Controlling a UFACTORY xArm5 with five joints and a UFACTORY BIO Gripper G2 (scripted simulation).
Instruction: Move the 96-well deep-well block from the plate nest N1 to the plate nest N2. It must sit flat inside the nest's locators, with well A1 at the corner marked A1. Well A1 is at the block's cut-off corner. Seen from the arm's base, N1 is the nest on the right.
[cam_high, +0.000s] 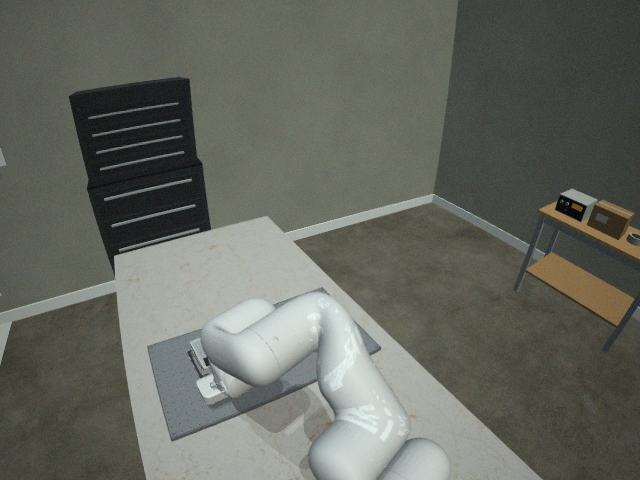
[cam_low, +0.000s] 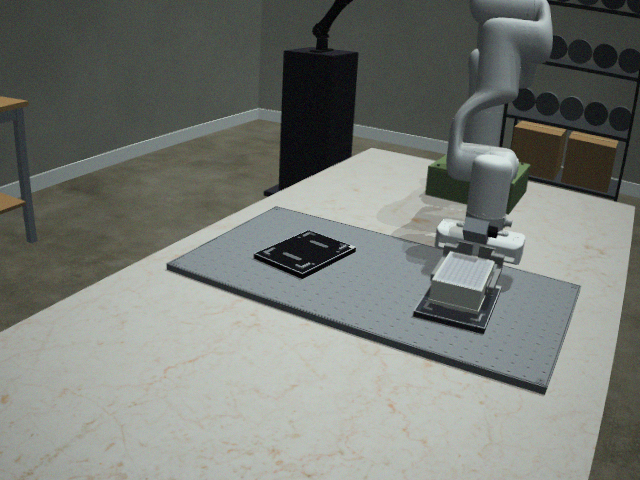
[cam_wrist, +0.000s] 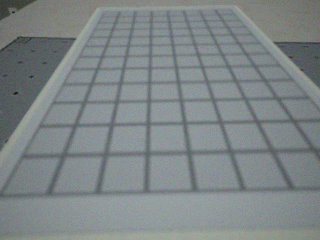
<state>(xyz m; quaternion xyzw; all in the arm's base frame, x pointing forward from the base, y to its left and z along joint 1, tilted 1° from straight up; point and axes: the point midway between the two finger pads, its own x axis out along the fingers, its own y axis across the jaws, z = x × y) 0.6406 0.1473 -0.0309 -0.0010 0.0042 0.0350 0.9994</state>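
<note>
Right now my hand is 10 mm short of the white 96-well deep-well block. From my hand the other things lie so: plate nest N2: 10 mm ahead, 40 mm below; black plate nest N1: 10 mm behind, 310 mm to the right, 40 mm below.
</note>
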